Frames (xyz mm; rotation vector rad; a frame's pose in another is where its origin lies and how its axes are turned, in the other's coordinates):
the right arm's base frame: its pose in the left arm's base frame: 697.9 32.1 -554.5 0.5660 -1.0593 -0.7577
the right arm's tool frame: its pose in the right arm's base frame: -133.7 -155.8 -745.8 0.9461 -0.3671 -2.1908
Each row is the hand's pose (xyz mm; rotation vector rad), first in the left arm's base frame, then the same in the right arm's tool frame.
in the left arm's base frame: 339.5 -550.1 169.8 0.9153 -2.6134 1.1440
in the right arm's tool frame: -1308.4 982.5 315.5 1.4627 1.8788 1.6050
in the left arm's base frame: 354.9 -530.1 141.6 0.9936 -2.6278 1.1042
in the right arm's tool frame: -1279.1 958.7 316.8 1.4392 1.8514 1.5524
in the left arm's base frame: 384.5 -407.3 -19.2 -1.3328 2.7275 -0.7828
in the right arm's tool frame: -1120.5 845.1 378.1 1.3488 1.6125 1.3372
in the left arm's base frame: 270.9 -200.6 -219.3 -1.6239 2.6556 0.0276
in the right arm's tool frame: -947.2 734.6 609.3 1.0499 1.1330 1.2307
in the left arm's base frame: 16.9 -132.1 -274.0 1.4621 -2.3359 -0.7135
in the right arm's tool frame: -933.0 808.4 867.3 0.5840 0.7208 1.4495
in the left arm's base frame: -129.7 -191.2 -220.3 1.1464 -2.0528 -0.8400
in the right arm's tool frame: -1005.3 931.9 953.2 0.2618 0.5687 1.7318
